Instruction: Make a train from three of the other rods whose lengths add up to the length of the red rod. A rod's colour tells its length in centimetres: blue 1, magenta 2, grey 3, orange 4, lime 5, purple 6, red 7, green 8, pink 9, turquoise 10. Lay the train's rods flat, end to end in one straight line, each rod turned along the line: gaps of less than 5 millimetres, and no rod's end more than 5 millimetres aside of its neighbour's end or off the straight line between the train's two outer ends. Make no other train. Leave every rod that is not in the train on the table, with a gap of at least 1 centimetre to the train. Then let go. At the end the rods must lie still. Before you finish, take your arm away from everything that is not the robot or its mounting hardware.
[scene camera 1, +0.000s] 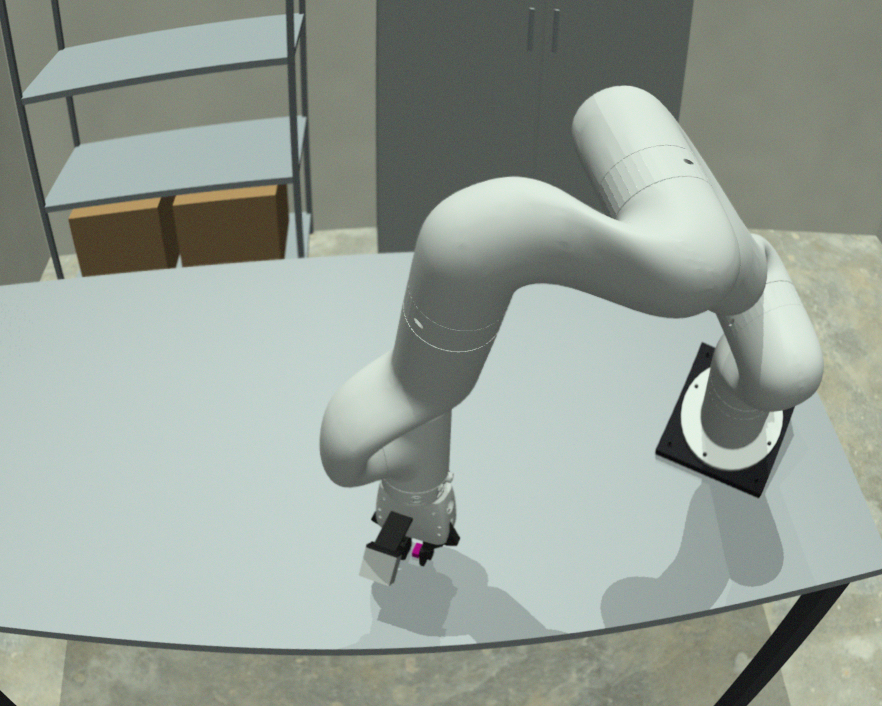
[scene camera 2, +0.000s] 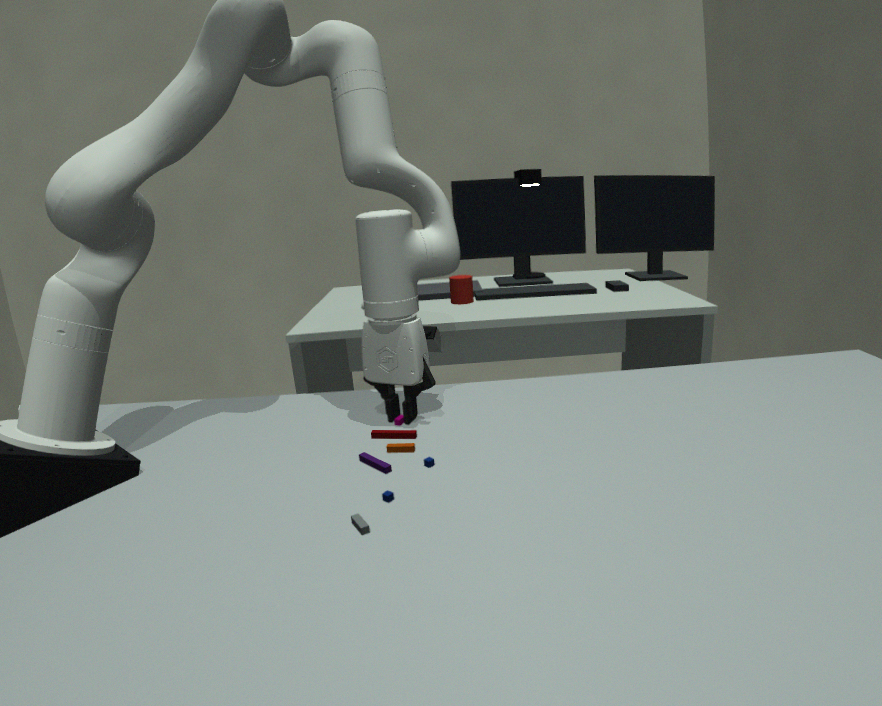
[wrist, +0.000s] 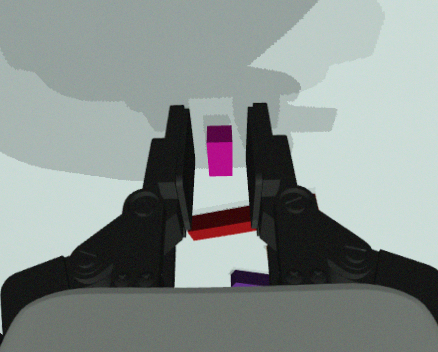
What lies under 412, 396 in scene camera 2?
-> The gripper.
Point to the gripper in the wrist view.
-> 219, 131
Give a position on a red rod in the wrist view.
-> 232, 221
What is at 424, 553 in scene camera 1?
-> The gripper.
